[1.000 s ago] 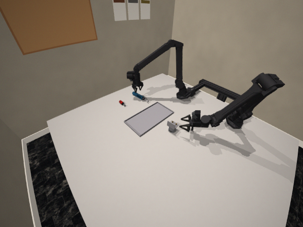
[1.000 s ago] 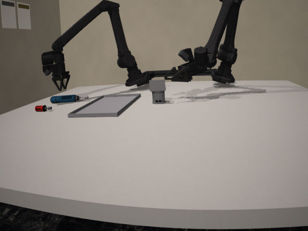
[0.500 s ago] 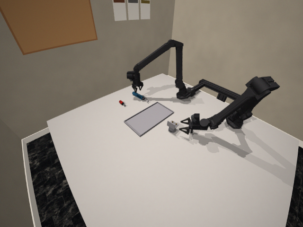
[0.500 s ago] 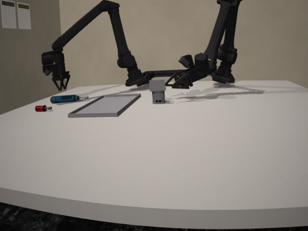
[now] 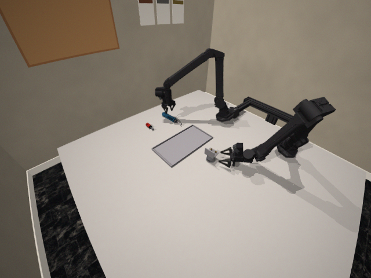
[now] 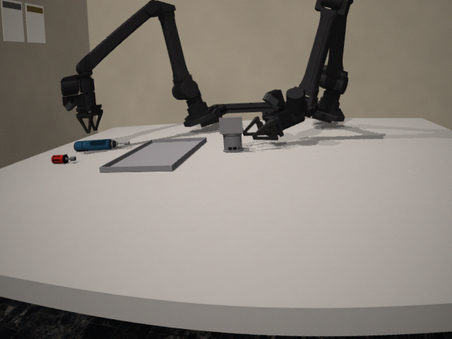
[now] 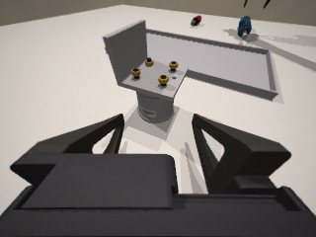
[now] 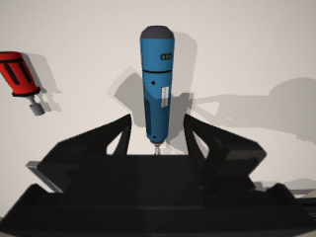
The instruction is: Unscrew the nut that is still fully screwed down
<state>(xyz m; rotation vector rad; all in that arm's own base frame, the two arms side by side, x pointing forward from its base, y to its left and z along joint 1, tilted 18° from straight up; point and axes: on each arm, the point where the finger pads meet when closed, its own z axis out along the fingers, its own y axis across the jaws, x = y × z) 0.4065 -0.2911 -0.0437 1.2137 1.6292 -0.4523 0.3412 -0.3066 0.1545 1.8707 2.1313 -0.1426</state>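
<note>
Right now my left hand is 50 mm to the left of the joint module, 30 mm short of it and 10 mm above it. Also, from my left hand: short red-handled tool 620 mm to the right, 120 mm ahead, 30 mm below; l-shaped bracket 50 mm to the right, 30 mm ahead, 30 mm above; grey tray 290 mm to the right, 60 mm ahead, 40 mm below.
</note>
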